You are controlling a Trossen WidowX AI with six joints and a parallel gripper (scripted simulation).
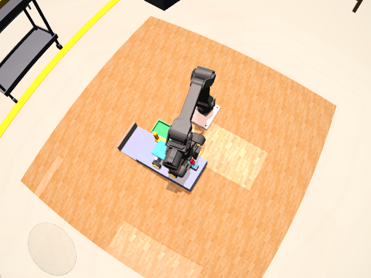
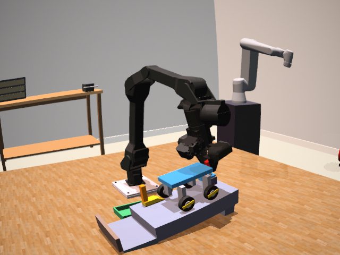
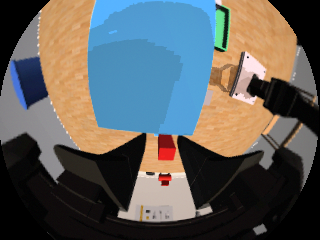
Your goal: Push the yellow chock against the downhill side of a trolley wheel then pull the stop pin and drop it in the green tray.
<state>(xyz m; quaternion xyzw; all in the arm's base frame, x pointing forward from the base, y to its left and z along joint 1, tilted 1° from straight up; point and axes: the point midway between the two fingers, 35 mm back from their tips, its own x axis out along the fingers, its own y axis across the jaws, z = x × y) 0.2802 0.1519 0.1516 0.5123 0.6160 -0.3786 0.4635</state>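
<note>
Right now my gripper tip is 1 cm above the red-headed stop pin. From my gripper tip the other things lie so: blue-topped trolley 3 cm ahead, 9 cm to the right, 3 cm below; grey ramp 4 cm ahead, 10 cm to the right, 9 cm below; yellow chock 19 cm to the right, 5 cm below.
</note>
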